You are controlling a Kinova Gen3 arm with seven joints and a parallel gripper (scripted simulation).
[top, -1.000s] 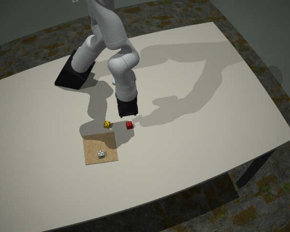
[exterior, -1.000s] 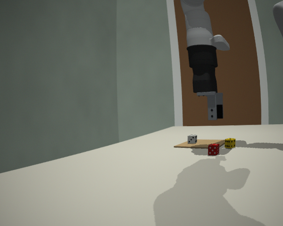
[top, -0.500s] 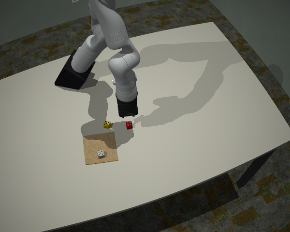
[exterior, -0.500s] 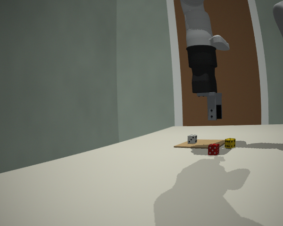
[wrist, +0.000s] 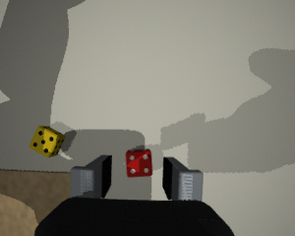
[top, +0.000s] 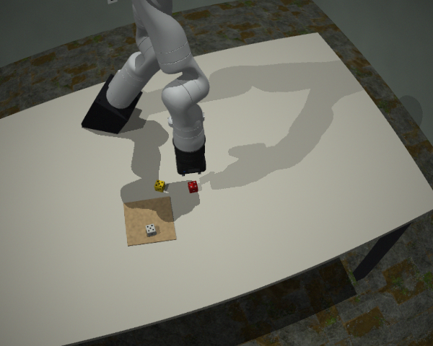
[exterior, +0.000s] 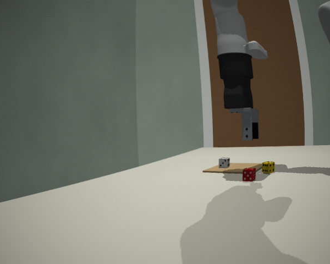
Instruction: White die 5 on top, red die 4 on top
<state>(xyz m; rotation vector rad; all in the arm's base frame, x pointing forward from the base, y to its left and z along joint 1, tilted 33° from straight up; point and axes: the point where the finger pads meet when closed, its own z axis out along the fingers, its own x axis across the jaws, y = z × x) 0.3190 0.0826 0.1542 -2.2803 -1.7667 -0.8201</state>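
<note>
Now: hand 90 mm above the red die. From my hand the other things lie so: white die: 100 mm ahead, 150 mm to the right, 90 mm below; brown mat: 70 mm ahead, 150 mm to the right, 100 mm below; yellow die: 30 mm behind, 90 mm to the right, 90 mm below.
</note>
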